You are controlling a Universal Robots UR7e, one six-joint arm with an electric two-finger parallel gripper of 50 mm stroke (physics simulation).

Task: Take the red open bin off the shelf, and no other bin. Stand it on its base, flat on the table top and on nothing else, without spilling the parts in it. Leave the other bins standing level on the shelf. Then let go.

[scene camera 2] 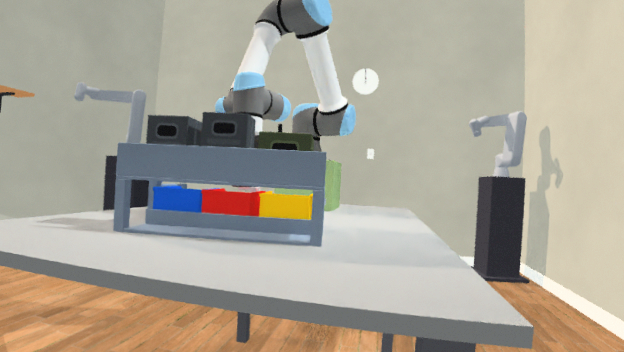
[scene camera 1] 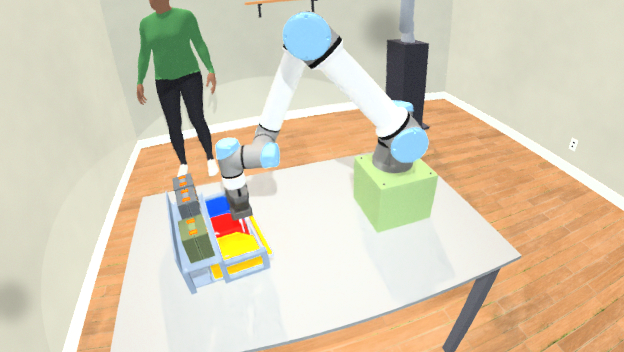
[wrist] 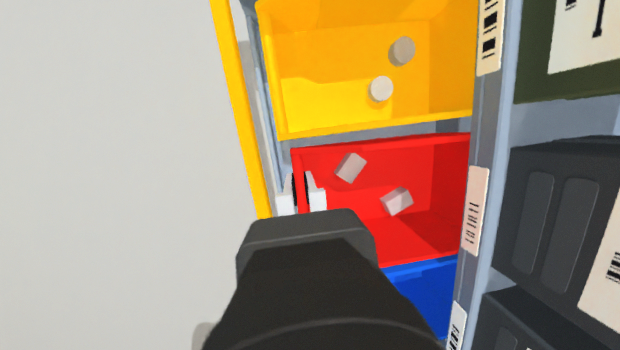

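Pixels of known places: gripper, between the fingertips: (scene camera 1: 247, 232) (wrist: 299, 181); arm's base, origin of its link: (scene camera 1: 392, 162).
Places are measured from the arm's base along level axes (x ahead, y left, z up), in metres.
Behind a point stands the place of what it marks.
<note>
The red open bin (scene camera 1: 226, 225) @(y -0.116, x 0.617, z -0.158 m) (scene camera 2: 231, 202) @(y -0.055, x 0.719, z -0.129 m) (wrist: 370, 195) @(y -0.084, x 0.638, z -0.179 m) stands on the lower shelf between the yellow bin (scene camera 1: 239, 245) @(y -0.003, x 0.594, z -0.166 m) (scene camera 2: 286, 205) @(y 0.054, x 0.706, z -0.129 m) (wrist: 350, 70) @(y 0.053, x 0.617, z -0.180 m) and the blue bin (scene camera 1: 218, 205) @(y -0.226, x 0.626, z -0.140 m) (scene camera 2: 177, 199) @(y -0.171, x 0.718, z -0.130 m) (wrist: 425, 295) @(y -0.222, x 0.702, z -0.152 m). Two grey block-like parts lie in the red bin in the wrist view. My gripper (wrist: 299, 181) @(y -0.054, x 0.554, z -0.166 m) points down and is shut on the red bin's front wall, one finger inside and one outside. The yellow bin holds two round parts. The rest of the blue bin is hidden behind the gripper body in the wrist view.
The blue-grey shelf rack (scene camera 1: 218, 260) @(y 0.120, x 0.672, z -0.086 m) (scene camera 2: 220, 165) @(y -0.050, x 0.800, z -0.059 m) (wrist: 487, 150) @(y -0.024, x 0.663, z -0.081 m) carries two dark grey boxes (scene camera 2: 228, 131) @(y -0.057, x 0.753, z 0.007 m) (scene camera 2: 170, 131) @(y -0.170, x 0.763, z 0.002 m) and a green box (scene camera 1: 196, 240) @(y 0.101, x 0.714, z -0.005 m) (scene camera 2: 286, 140) @(y 0.056, x 0.759, z -0.006 m) on its upper level, behind the open bins. A yellow strip (scene camera 1: 261, 236) @(y 0.031, x 0.517, z -0.123 m) (wrist: 237, 110) @(y 0.014, x 0.516, z -0.124 m) runs along the rack's front on the table (scene camera 1: 320, 285) @(y 0.249, x 0.405, z -0.189 m).
</note>
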